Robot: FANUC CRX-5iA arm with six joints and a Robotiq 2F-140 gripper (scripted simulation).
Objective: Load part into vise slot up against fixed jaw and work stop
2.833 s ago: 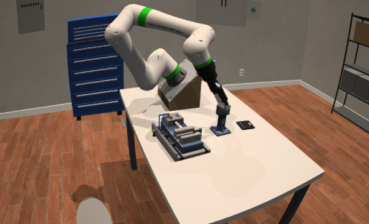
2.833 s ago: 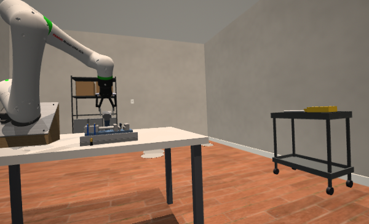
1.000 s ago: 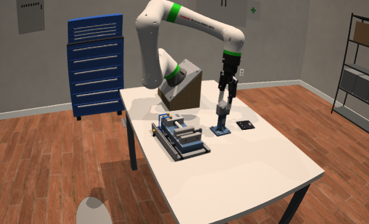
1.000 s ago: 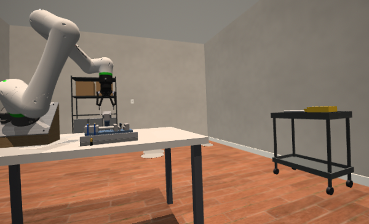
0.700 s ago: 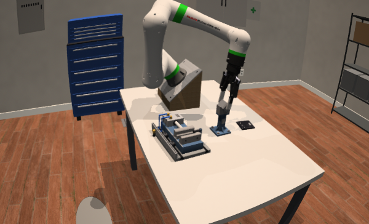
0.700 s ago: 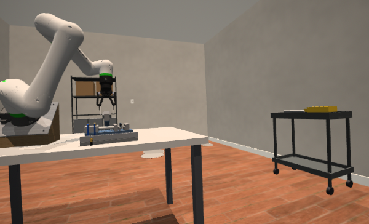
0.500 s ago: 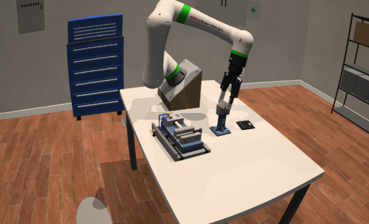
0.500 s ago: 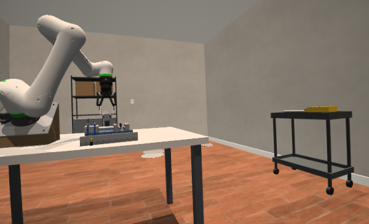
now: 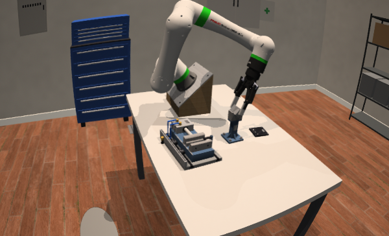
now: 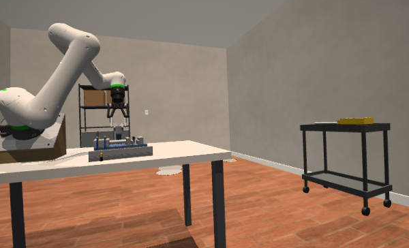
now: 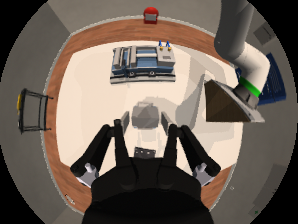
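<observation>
The part is 10 mm to the right of my hand and 30 mm below it. From my hand the other things lie so: dark infeed plate 20 mm behind, 170 mm to the left, 180 mm below.
</observation>
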